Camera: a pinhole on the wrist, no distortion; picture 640 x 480 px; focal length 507.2 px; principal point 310.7 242.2 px. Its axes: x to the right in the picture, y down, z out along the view. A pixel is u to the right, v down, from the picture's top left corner.
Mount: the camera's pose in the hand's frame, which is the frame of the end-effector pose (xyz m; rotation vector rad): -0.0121 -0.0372 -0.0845 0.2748 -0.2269 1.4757
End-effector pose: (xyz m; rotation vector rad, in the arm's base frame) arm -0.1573 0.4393 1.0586 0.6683 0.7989 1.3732
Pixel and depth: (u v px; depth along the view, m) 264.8 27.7 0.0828
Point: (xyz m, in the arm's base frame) -0.1224 0.4554 0.9912
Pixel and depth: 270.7 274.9 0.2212
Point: 0.0115 0.4089 1.0312
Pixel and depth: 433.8 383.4 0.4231
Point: 0.1669 0.3351 1.2218
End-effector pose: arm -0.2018 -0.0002 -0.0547 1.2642 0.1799 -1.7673
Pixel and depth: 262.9 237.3 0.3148
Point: -0.4613 -0.0222 -0.0170
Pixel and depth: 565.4 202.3 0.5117
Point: -0.4972 -0.3356 0.1340
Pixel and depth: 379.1 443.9 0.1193
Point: -0.2651 0.0438 -0.0140
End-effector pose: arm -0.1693 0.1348 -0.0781 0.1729 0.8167 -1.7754
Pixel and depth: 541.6 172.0 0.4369
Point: -0.0827 -0.1577 0.1752
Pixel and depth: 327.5 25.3 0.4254
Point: -0.3018 -0.1701 0.1462
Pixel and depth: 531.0 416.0 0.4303
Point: -0.0004 0.0058 0.2748
